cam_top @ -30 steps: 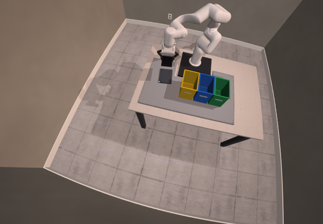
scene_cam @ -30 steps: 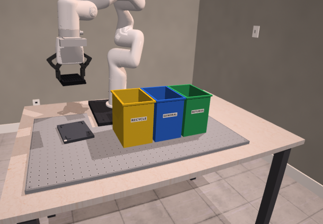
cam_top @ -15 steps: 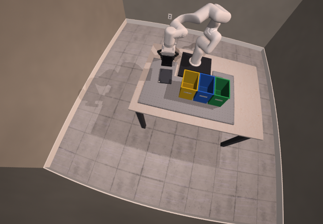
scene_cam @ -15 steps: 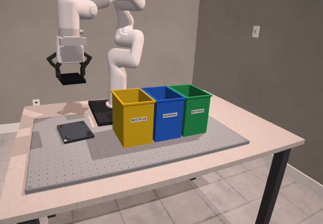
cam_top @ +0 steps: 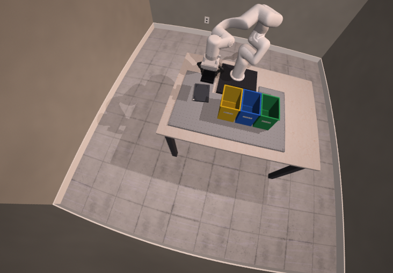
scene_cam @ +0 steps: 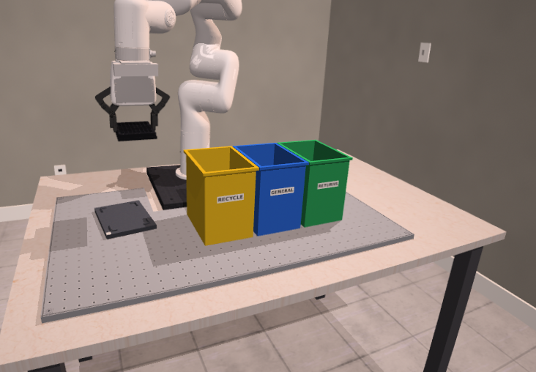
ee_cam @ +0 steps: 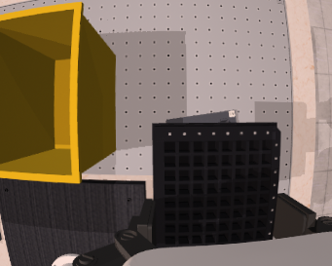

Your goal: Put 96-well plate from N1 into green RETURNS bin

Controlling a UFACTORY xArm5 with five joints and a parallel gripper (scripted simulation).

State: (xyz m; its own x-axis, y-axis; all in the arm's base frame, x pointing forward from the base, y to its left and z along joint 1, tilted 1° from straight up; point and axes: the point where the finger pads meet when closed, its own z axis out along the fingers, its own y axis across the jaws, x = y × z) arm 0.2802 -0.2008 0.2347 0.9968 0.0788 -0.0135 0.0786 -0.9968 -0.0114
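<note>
Right now my hand is 6 cm short of the green returns bin, 45 cm to the right of it and 16 cm above it. Round my hand: yellow recycle bin: 8 cm ahead, 19 cm to the left, 16 cm below; plate nest N1: 4 cm to the right, 24 cm below; black 96-well plate: 1 cm below.
</note>
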